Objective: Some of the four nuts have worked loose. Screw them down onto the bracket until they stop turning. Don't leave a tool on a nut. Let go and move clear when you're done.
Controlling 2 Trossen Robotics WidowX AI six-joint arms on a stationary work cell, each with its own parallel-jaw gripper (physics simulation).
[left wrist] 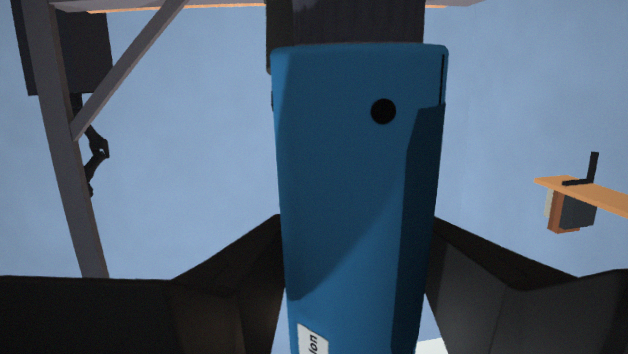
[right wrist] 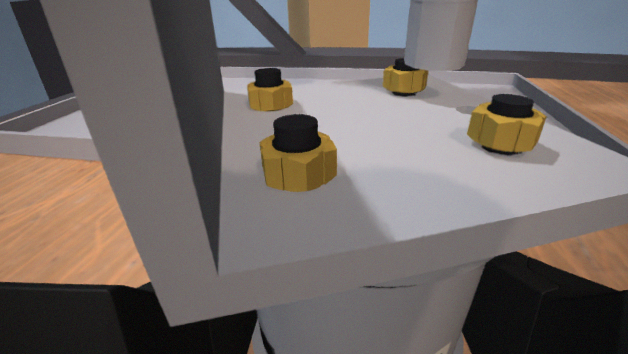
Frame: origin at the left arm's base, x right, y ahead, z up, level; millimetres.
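Where they show: left gripper, fingertip midpoint: (left wrist: 349,226).
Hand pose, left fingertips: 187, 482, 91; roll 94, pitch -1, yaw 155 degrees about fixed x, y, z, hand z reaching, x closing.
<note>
Each offset is from my left fingertips to the centre of the thing, as dx, dy, dz. "spot": to the spot under its first point. Level surfaces: height alone.
My left gripper (left wrist: 349,226) is shut on a blue power tool @[-8, -15, -13] (left wrist: 345,165). In the right wrist view a grey socket end @[spot: -7, -18, -125] (right wrist: 439,35) hangs over the back right nut @[-8, -29, -137] (right wrist: 405,80), offset to its right; contact cannot be told. That nut and the front right nut @[-3, +6, -137] (right wrist: 506,131) stand raised, with dark gaps beneath them. The front left nut @[+32, +1, -138] (right wrist: 299,167) and back left nut @[+27, -34, -138] (right wrist: 270,97) sit low on the grey bracket @[+12, -14, -123] (right wrist: 400,200), with more black stud above them. My right gripper (right wrist: 367,310) is shut on a grey cylinder @[+12, -14, -169] (right wrist: 367,320) below the bracket's front edge; its lower part is hidden.
The bracket's upright wall (right wrist: 120,150) rises at the left of the right wrist view. A shallow grey tray (right wrist: 50,145) lies behind it on the wooden table @[dz -206] (right wrist: 55,215). A dark frame post (left wrist: 60,150) and a wooden shelf (left wrist: 600,195) show in the left wrist view.
</note>
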